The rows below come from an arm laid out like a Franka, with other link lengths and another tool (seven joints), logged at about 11 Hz.
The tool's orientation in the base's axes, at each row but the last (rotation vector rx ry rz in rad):
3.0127, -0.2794, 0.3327
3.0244, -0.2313, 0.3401
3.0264, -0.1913, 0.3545
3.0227, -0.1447, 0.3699
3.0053, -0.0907, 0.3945
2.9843, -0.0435, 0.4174
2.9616, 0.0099, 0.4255
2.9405, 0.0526, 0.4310
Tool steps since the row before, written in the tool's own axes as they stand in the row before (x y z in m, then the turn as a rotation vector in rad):
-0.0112, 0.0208, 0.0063, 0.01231, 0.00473, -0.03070
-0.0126, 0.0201, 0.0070, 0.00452, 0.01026, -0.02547
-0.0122, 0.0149, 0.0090, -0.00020, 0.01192, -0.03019
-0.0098, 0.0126, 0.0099, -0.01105, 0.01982, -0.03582
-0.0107, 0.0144, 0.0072, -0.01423, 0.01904, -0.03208
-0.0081, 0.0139, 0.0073, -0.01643, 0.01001, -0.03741
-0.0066, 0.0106, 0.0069, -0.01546, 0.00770, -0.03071
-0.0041, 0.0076, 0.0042, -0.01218, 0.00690, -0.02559
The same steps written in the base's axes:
-0.0134, -0.0192, -0.0070, 0.00455, -0.00315, 0.03295
-0.0139, -0.0188, -0.0082, -0.00272, -0.00805, 0.02650
-0.0118, -0.0143, -0.0105, -0.00856, -0.00867, 0.03008
-0.0085, -0.0127, -0.0109, -0.02120, -0.01503, 0.03351
-0.0095, -0.0146, -0.0083, -0.02326, -0.01454, 0.02901
-0.0064, -0.0146, -0.0075, -0.02641, -0.00487, 0.03238
-0.0046, -0.0117, -0.0068, -0.02356, -0.00354, 0.02595
-0.0026, -0.0084, -0.0038, -0.01896, -0.00339, 0.02191

